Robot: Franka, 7 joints.
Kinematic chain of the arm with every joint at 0, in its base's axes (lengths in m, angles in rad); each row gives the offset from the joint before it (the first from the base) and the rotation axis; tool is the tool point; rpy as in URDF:
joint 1: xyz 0 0 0.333 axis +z
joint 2: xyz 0 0 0 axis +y
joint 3: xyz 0 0 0.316 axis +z
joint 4: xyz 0.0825 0 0 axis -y
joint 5: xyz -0.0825 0 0.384 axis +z
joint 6: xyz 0 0 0 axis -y
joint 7: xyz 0.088 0 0 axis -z
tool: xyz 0 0 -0.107 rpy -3.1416 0 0
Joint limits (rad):
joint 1: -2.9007..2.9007
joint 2: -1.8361..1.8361
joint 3: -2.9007..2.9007
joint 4: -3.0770..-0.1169
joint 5: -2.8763..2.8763
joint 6: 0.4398..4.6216
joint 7: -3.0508..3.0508
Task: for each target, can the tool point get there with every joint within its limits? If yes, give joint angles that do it. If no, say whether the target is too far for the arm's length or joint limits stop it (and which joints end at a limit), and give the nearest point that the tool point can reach.
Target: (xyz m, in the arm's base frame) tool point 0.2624 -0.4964 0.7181
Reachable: yes | joints 1.2100 0.1891 -2.4007 -1.7083 0.6925 2.2814 1.2772
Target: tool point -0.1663 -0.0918 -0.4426
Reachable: no: joint limits stop it (at a limit: joint 2) | nearest point -0.1780 -0.0983 -0.3547 | short by 0.089 m
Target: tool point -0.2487 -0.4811 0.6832
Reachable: yes | joints 0.0874 -0.1324 -1.7926 -1.5806 1.6376 3.7898 0.6917
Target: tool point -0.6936 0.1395 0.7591
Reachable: yes | joints 0.1490 -0.7012 2.0927 -0.6593 -1.6379 3.0899 -0.7262
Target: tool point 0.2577 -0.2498 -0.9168
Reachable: no: too far | nearest point 0.2299 -0.2228 -0.3595 | short by 0.559 m
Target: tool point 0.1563 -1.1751 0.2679
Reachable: no: too far | nearest point 0.1129 -0.8491 0.2860 | short by 0.329 m
